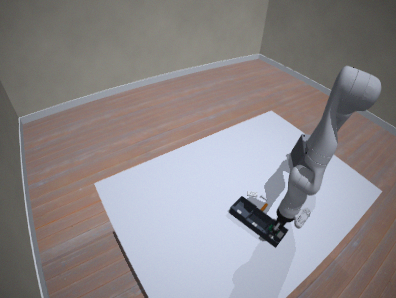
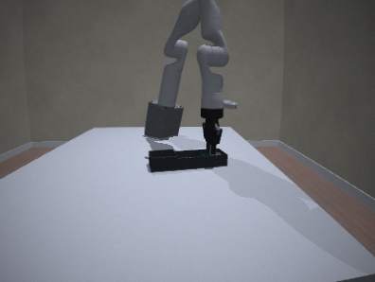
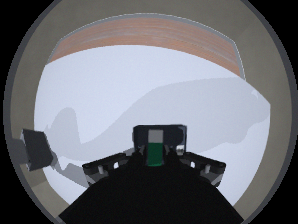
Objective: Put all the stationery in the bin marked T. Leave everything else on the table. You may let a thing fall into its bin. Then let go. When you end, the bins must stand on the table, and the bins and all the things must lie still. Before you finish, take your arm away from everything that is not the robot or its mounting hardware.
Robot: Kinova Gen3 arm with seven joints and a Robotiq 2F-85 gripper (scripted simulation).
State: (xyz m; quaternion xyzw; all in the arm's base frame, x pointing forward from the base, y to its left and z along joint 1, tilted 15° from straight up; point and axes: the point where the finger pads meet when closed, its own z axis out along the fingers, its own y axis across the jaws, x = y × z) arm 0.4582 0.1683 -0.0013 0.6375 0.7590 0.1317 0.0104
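My hand is 1 cm to the right of the small green object and 2 cm above it. Also, from my hand: tiny pale thing 1 cm to the right, 3 cm below; small orange thing 6 cm behind, 12 cm to the right, 4 cm below; long black bin 3 cm ahead, 8 cm to the right, 3 cm below.
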